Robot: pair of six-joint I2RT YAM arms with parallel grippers.
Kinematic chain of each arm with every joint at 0, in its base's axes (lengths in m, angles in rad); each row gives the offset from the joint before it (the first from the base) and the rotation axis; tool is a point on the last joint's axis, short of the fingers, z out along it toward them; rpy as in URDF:
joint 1: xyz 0 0 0.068 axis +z
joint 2: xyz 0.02 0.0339 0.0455 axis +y
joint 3: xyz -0.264 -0.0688 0 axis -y
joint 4: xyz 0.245 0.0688 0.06 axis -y
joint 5: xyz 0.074 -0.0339 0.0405 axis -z
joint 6: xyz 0.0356 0 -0.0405 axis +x
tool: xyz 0 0 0 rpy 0 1.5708 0
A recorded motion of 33 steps. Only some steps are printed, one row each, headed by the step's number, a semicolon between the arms.
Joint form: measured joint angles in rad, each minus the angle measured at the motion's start. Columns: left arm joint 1, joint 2, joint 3, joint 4, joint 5, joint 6; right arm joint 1, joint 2, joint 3, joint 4, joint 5, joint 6.
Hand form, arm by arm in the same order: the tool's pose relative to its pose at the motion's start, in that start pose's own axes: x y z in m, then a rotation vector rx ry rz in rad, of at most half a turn. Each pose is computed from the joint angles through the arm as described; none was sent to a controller.
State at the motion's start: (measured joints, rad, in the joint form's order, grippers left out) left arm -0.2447 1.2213 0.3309 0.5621 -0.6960 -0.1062; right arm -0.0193 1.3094 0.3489 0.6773 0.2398 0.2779
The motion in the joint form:
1: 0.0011 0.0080 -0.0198 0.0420 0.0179 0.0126; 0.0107 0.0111 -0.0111 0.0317 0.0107 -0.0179
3: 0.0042 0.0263 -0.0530 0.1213 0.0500 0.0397; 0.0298 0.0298 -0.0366 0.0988 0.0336 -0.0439
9: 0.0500 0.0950 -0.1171 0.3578 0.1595 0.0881; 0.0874 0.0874 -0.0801 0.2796 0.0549 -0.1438
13: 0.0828 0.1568 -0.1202 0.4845 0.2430 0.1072; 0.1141 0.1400 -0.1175 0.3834 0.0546 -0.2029
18: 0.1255 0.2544 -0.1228 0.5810 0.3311 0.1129; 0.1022 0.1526 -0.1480 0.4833 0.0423 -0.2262
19: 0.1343 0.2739 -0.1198 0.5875 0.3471 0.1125; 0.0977 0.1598 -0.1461 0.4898 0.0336 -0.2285
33: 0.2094 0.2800 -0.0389 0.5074 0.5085 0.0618; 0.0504 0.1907 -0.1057 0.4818 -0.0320 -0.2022
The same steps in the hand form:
1: 0.0038 0.0004 -0.0004 0.0178 -0.0090 0.0033; 0.0030 0.0014 -0.0005 -0.0022 -0.0097 -0.0184
3: 0.0101 0.0012 -0.0008 0.0486 -0.0280 0.0126; 0.0087 0.0034 -0.0024 -0.0037 -0.0335 -0.0433
9: 0.0183 0.0074 0.0034 0.1175 -0.1045 -0.0066; 0.0179 0.0137 -0.0065 -0.0529 -0.1047 -0.1330
13: 0.0171 0.0083 0.0101 0.1696 -0.1554 -0.0216; 0.0298 0.0159 -0.0094 -0.0786 -0.1160 -0.1934
18: 0.0260 0.0100 0.0208 0.2151 -0.1509 -0.0152; 0.0295 0.0119 -0.0133 -0.0874 -0.1696 -0.1973
19: 0.0282 0.0101 0.0235 0.2223 -0.1415 -0.0116; 0.0295 0.0115 -0.0123 -0.0916 -0.1701 -0.1992
33: 0.0138 0.0130 0.0426 0.3131 -0.1260 -0.0633; 0.0231 0.0075 -0.0007 -0.1125 -0.1659 -0.1697

